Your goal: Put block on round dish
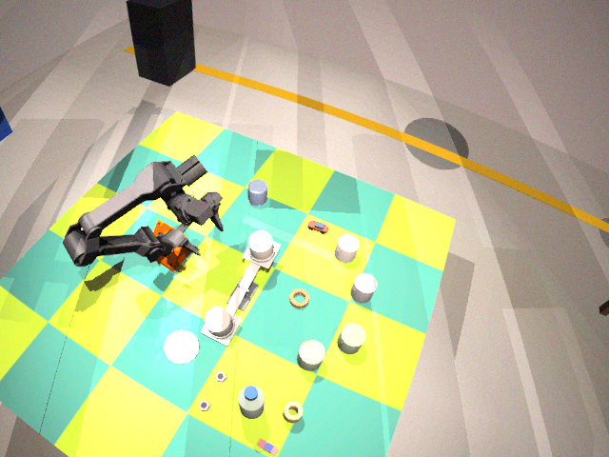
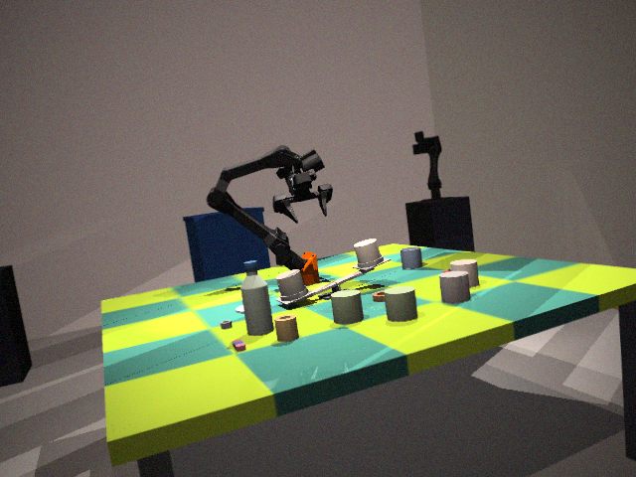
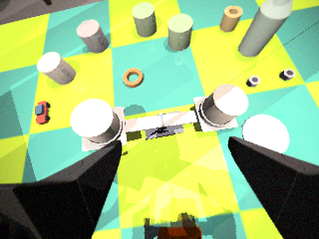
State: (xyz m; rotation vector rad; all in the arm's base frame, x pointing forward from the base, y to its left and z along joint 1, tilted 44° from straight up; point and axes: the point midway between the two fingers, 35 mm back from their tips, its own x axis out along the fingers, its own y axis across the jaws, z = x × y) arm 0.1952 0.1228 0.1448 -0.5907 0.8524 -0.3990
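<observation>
The dark grey-green block lies 18 cm below my gripper tip, 12 cm to the right of it and 9 cm ahead of it. Round my gripper tip: blue-grey cylinder: 36 cm to the left, 19 cm below, 9 cm behind; round dish: 22 cm to the right, 22 cm below, 2 cm ahead; balance beam: 19 cm below, 8 cm ahead, 2 cm to the left.
</observation>
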